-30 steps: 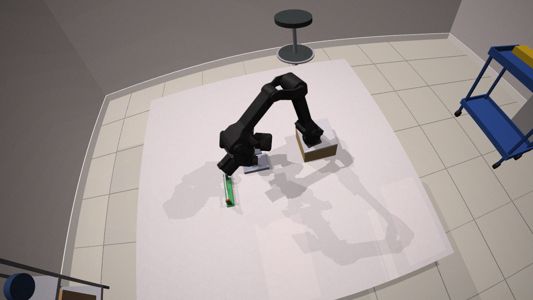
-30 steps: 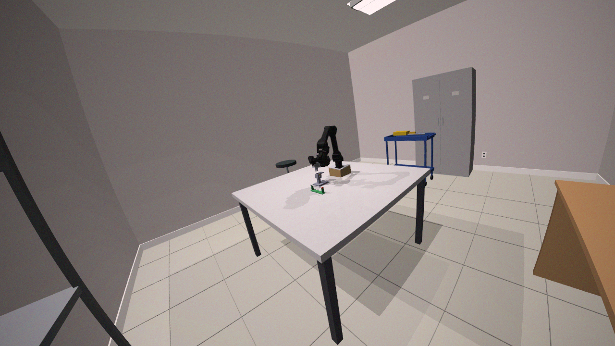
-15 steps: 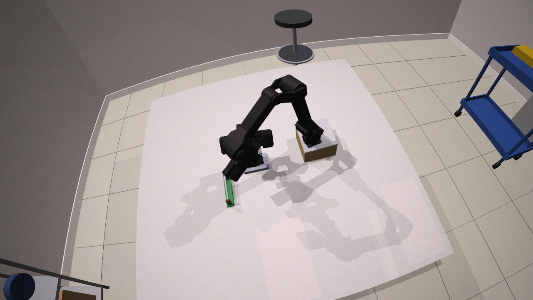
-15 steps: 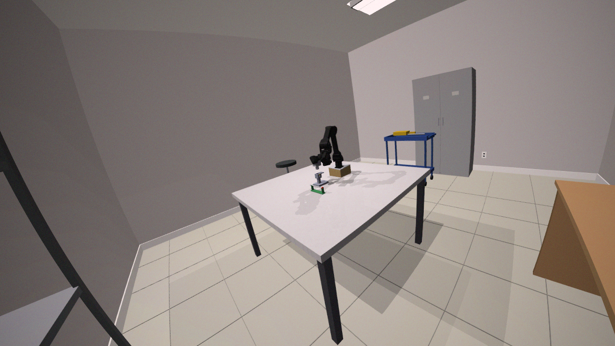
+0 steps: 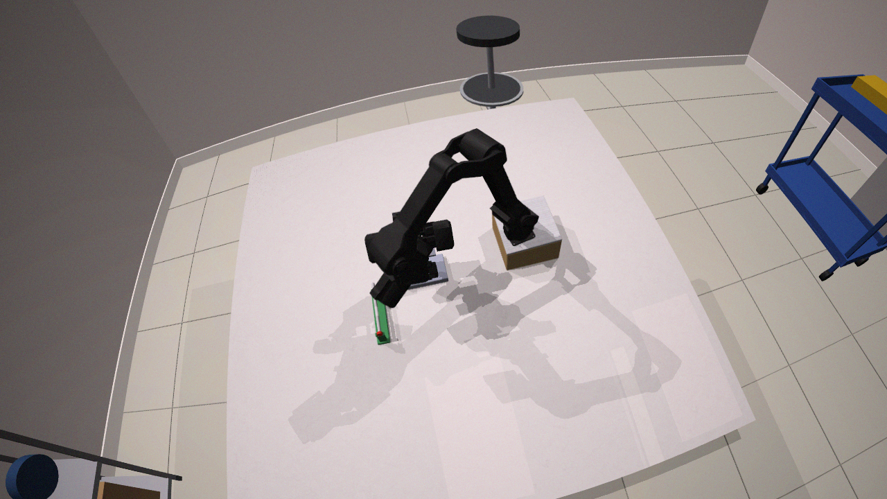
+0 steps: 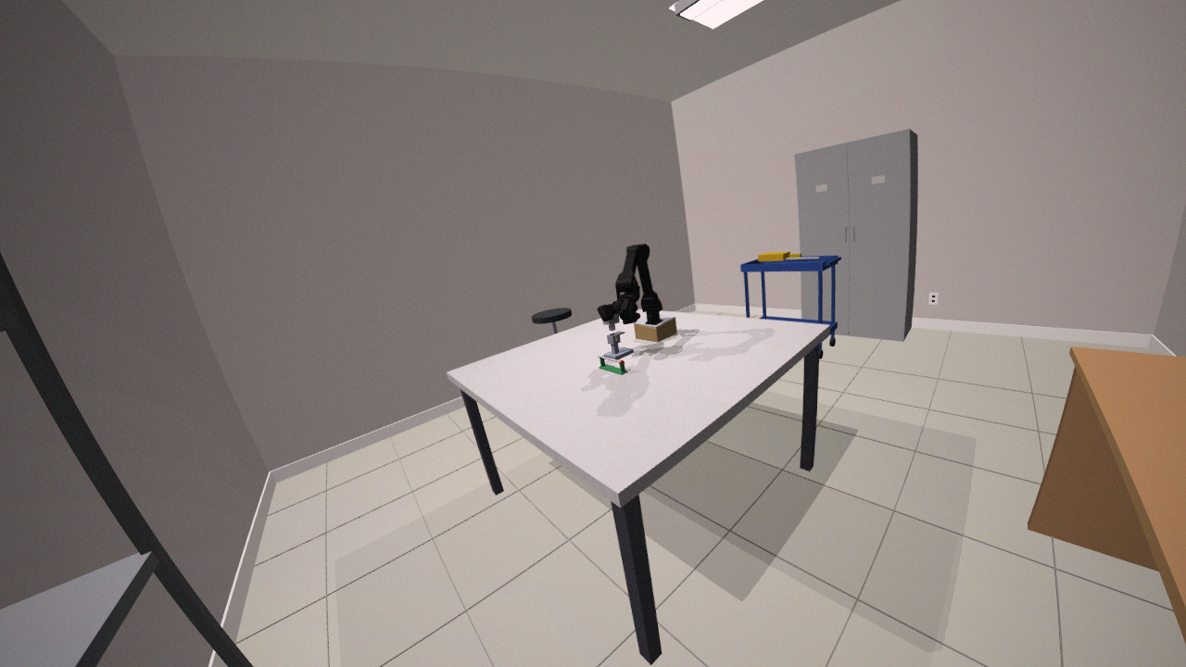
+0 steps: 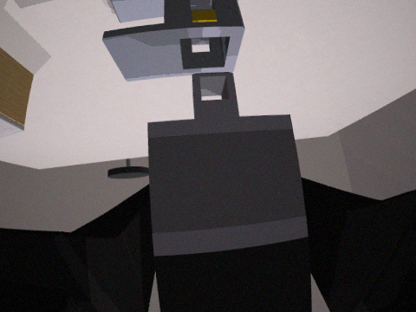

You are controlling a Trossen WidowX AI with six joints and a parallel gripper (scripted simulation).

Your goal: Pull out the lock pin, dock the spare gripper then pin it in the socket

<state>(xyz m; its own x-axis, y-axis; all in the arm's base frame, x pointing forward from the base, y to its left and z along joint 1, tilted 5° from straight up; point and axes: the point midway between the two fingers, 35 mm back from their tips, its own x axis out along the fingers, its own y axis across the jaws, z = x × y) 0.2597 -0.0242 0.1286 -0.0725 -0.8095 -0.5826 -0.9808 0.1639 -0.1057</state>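
The green pin rest lies 150 mm below my gripper tip, 140 mm ahead of it and 100 mm to the left of it. The rest, counted from my gripper tip: spare gripper 10 mm to the left; grey mount 120 mm below, 20 mm to the left, 10 mm behind.
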